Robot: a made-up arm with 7 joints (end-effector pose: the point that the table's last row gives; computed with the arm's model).
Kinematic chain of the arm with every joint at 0, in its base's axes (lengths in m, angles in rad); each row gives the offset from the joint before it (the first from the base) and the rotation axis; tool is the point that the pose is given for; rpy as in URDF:
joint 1: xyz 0 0 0.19 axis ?
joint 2: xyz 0 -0.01 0.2 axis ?
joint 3: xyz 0 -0.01 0.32 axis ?
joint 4: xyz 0 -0.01 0.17 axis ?
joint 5: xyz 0 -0.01 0.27 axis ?
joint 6: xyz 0 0 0.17 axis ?
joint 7: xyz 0 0 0.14 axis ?
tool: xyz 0 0 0 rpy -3.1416 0 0
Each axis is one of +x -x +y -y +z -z.
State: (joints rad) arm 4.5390 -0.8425 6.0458 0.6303 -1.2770 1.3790 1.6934
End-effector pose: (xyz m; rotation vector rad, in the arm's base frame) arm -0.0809 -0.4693 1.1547 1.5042 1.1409 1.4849
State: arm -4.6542 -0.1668 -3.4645 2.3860 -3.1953 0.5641 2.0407
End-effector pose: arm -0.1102 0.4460 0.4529 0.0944 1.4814 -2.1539
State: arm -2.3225 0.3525 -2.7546 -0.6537 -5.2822 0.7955 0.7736
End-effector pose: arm -0.3954 0.4681 1.1770 -0.5490 2.2052 -0.3730
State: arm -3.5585 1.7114 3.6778 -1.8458 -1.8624 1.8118 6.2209
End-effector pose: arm -0.4001 0.1610 0.0738 1.8869 -1.8742 0.8522
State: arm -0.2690 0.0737 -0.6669 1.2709 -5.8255 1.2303 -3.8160
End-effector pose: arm 0.4007 0.3467 0.8768 0.1214 -0.7005 0.2590
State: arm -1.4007 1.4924 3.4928 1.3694 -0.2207 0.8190 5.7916
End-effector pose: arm -0.0853 0.4791 0.9399 -2.1842 1.1156 0.0864
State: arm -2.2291 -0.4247 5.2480 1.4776 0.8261 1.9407 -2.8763
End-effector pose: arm -0.2645 -0.0851 0.9136 0.1482 1.6705 -2.6379
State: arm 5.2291 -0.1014 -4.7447 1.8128 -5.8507 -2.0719 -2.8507
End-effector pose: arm 0.3504 -0.2080 0.9007 0.8890 2.7278 -0.4765
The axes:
joint 1: -z
joint 2: +y
joint 3: -z
joint 4: +y
joint 5: -z
joint 6: +y
joint 7: -z

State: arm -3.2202 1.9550 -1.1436 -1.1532 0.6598 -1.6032 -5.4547
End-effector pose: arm -0.6447 0.3463 0.4036 -2.1666 -1.8436 0.5265
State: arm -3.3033 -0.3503 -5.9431 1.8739 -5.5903 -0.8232 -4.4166
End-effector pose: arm -0.3687 0.0972 0.9491 2.5348 1.1830 1.3236
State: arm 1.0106 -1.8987 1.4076 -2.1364 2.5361 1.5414 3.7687
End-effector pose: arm 0.1789 0.2285 0.1989 -1.2942 0.3719 0.5012
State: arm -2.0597 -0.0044 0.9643 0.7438 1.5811 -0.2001 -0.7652
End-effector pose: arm 0.1916 0.3571 1.3056 2.3675 0.4295 -0.3470
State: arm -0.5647 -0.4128 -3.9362 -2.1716 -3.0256 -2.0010 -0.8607
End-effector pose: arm -0.0879 0.2757 0.8353 1.2090 2.4880 0.2905
